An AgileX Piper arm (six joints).
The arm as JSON. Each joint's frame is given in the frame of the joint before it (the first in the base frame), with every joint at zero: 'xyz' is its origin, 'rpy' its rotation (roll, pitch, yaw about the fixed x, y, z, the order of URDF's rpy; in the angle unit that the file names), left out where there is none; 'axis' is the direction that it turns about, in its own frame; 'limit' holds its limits. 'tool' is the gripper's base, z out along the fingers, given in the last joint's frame.
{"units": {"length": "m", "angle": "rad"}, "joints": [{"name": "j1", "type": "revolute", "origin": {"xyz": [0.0, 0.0, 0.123]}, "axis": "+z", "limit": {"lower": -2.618, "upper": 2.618}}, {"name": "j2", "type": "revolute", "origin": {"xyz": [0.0, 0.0, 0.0], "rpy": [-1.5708, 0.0, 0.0]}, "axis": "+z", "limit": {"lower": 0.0, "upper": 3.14}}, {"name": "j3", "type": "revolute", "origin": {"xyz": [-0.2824, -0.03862, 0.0]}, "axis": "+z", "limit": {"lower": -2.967, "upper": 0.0}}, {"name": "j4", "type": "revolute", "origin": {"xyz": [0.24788, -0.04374, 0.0], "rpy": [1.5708, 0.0, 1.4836]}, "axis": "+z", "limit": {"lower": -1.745, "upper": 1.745}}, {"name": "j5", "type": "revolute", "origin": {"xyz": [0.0, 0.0, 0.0], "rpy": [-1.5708, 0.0, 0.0]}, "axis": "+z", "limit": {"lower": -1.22, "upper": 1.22}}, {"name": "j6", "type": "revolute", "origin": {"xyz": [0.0, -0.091, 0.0], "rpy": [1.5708, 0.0, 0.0]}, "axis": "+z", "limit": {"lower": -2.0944, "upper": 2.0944}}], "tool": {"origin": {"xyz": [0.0, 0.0, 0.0]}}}
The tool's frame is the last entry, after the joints.
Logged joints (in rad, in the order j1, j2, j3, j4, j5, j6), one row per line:
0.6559 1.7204 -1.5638 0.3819 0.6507 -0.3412
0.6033 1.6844 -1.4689 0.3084 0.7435 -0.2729
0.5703 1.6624 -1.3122 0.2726 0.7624 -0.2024
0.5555 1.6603 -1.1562 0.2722 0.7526 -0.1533
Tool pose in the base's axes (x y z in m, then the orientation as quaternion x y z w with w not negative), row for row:
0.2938 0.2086 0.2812 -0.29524 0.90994 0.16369 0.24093
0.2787 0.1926 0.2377 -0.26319 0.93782 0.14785 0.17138
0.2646 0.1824 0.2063 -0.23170 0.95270 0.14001 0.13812
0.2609 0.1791 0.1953 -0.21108 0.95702 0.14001 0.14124
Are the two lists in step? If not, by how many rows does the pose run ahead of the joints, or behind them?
The pose runs 2 rows ahead of the joints: the pose in row i belongs to the joints in row i + 2.
